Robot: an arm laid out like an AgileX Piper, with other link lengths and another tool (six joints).
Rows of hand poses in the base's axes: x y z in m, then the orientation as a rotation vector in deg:
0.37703 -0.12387 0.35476 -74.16 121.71 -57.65
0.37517 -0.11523 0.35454 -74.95 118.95 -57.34
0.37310 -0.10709 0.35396 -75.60 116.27 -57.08
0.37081 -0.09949 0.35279 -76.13 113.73 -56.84
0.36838 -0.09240 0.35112 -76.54 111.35 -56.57
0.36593 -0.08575 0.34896 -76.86 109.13 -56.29
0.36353 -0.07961 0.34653 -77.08 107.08 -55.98
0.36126 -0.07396 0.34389 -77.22 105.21 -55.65
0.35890 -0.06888 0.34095 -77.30 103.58 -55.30
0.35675 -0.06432 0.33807 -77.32 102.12 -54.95
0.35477 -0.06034 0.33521 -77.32 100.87 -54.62
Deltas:
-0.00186 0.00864 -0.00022 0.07 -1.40 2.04
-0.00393 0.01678 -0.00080 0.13 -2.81 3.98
-0.00622 0.02438 -0.00197 0.19 -4.18 5.79
-0.00865 0.03147 -0.00364 0.29 -5.50 7.47
-0.01110 0.03812 -0.00580 0.41 -6.76 9.03
-0.01350 0.04426 -0.00823 0.57 -7.95 10.46
-0.01577 0.04991 -0.01087 0.77 -9.06 11.77
-0.01813 0.05499 -0.01381 0.99 -10.05 12.91
-0.02028 0.05955 -0.01669 1.24 -10.96 13.93
-0.02226 0.06353 -0.01955 1.47 -11.74 14.81

